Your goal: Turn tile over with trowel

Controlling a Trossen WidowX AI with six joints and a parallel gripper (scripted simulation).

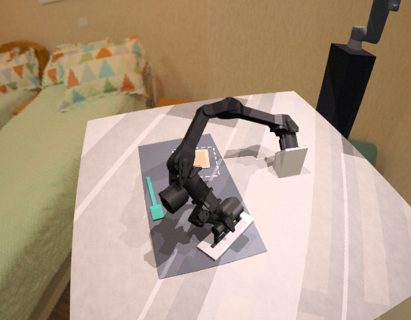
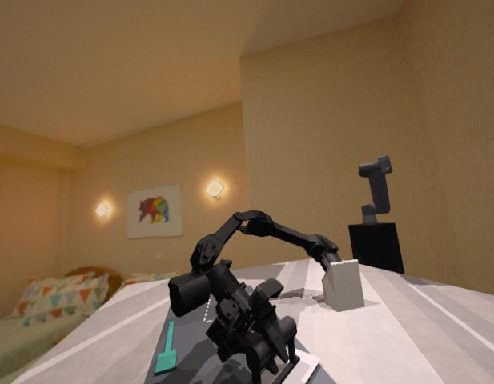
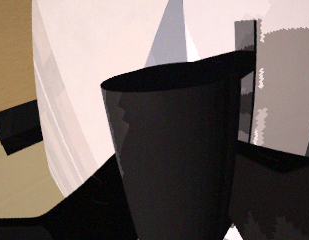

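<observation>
Now: the white-bladed tool 2 cm to the right of my gripper tip, 2 cm ahead of it and 1 cm below it. From my gripper tip the other things lie so: tile 40 cm to the right, 6 cm ahead, 5 cm below; teal trowel 23 cm ahead, 20 cm to the right, 5 cm below; grey mat 24 cm to the right, 10 cm ahead, 8 cm below.
</observation>
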